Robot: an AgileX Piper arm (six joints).
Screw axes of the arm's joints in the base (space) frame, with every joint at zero. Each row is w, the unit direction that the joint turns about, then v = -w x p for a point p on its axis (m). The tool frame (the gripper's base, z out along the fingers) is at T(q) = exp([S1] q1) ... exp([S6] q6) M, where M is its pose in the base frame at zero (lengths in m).
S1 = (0, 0, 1, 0, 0, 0)
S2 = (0, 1, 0, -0.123, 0, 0)
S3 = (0, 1, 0, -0.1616, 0, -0.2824)
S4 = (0.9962, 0, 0.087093, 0, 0.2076, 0)
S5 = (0, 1, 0, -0.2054, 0, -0.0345)
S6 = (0.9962, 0, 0.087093, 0, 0.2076, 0)
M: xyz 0.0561 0 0.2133 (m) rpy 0 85 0 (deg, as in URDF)
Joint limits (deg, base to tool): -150..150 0..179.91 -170..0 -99.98..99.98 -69.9..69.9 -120..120
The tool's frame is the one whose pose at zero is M.
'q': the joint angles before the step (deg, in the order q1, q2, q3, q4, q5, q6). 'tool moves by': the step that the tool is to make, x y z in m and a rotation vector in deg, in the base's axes. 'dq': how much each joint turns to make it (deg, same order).
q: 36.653 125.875 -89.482 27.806 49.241 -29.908
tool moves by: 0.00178 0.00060 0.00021 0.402 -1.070 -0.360
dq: 0.000 -0.001 0.000 0.001 -1.191 -0.126
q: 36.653 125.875 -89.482 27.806 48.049 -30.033
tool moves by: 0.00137 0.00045 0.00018 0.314 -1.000 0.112
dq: 0.000 0.000 0.000 0.001 -0.915 -0.525
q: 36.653 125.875 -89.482 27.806 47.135 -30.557
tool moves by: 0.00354 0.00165 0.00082 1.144 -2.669 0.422
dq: 0.000 0.000 0.000 0.498 -2.489 -1.860
